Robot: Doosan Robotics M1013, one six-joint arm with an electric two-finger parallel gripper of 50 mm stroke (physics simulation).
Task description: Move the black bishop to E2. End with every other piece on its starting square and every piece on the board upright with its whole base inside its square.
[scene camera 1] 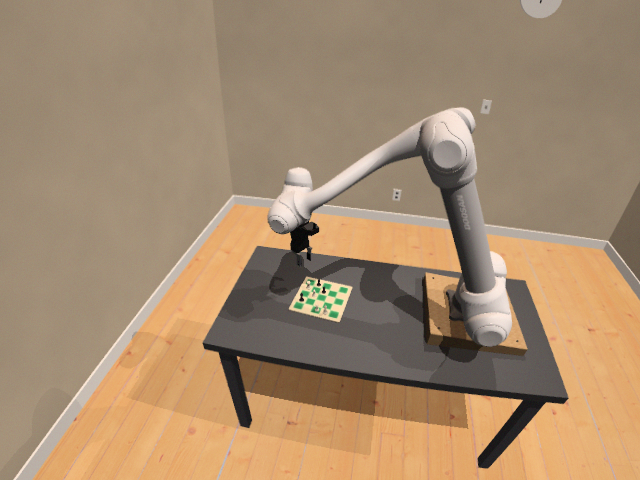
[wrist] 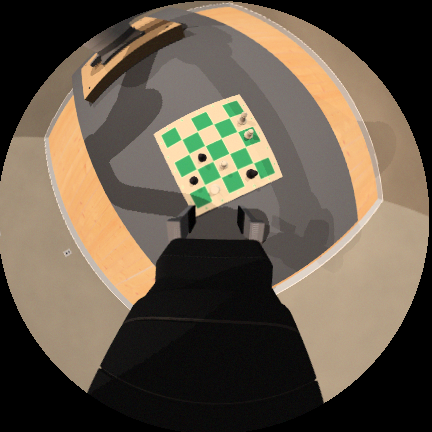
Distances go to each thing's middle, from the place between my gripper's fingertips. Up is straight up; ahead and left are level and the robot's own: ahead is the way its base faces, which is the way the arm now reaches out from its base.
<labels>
My gripper is now 14 cm above the chessboard (scene camera 1: pixel 336 296), 9 cm past it and 5 cm to the right of it.
</labels>
